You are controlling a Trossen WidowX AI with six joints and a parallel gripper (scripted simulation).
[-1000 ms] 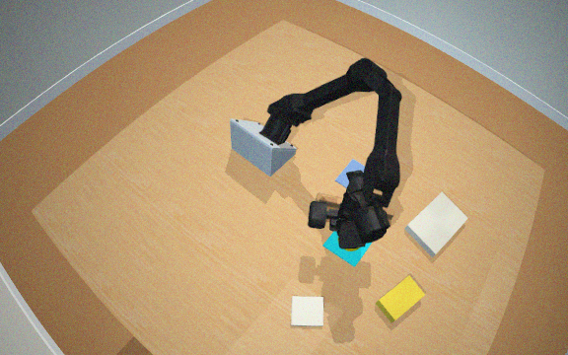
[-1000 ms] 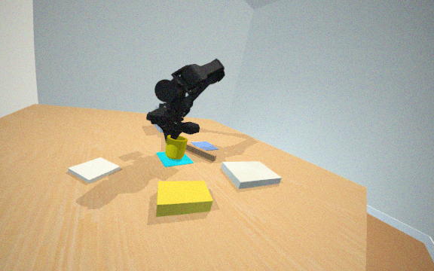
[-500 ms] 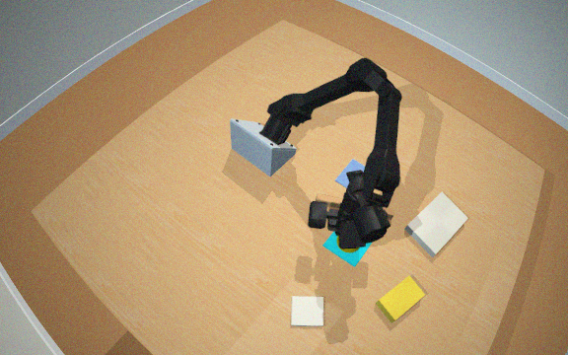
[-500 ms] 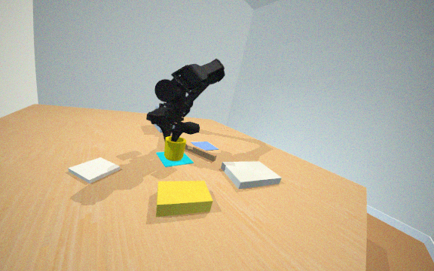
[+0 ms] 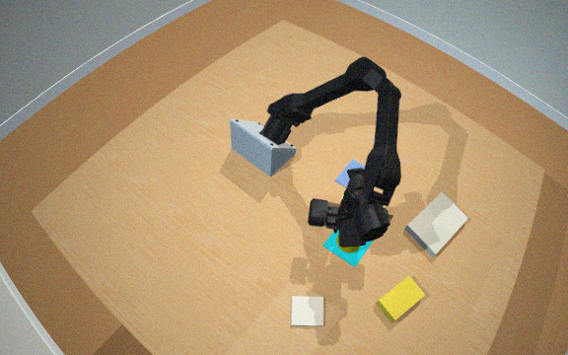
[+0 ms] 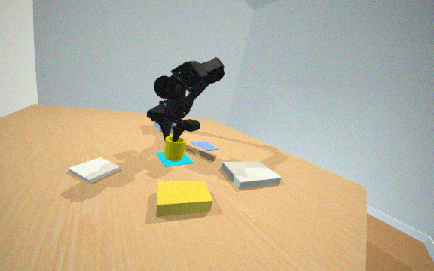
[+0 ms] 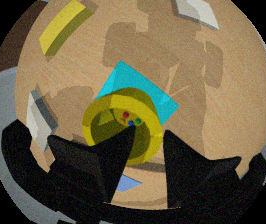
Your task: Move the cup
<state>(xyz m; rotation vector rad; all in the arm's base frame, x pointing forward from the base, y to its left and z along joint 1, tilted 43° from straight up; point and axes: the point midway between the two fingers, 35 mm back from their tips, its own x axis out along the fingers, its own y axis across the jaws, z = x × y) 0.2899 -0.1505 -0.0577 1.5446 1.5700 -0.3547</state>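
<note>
Now: the yellow cup 20 mm ahead of my gripper tip, 10 mm to the left of it and 10 mm below it. From my gripper tip the other things lie so: small white slab 20 mm ahead, 210 mm to the right, 40 mm below; then cyan pad 30 mm ahead, 10 mm to the left, 60 mm below; then pale blue pad 40 mm behind, 210 mm to the left, 60 mm below.
</note>
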